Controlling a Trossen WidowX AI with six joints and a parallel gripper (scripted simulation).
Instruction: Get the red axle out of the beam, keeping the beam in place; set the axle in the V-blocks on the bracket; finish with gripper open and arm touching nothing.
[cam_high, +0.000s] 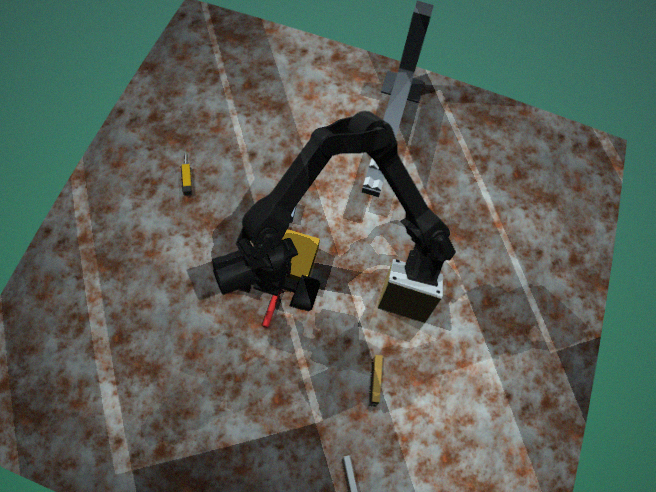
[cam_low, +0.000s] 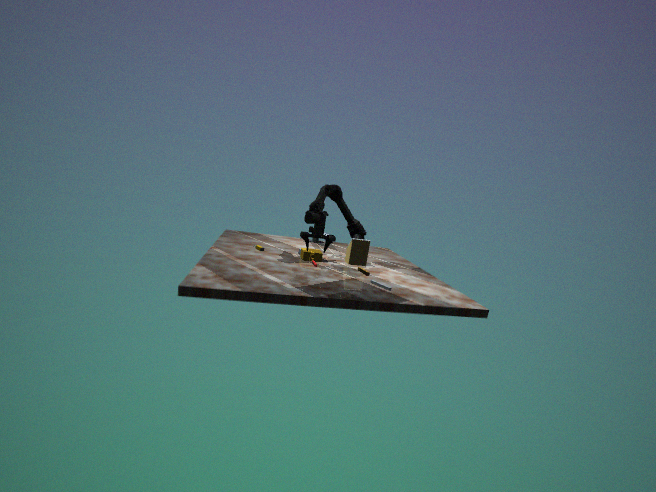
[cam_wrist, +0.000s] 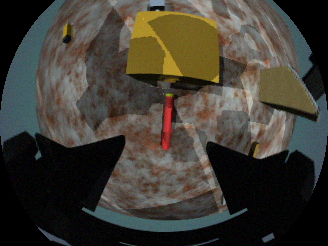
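Right now my gripper tip is 10 mm past the yellow beam, 120 mm to the left of it and 40 mm above it. Also, from my gripper tip: grey bar: 240 mm behind, 330 mm to the left, 60 mm below.
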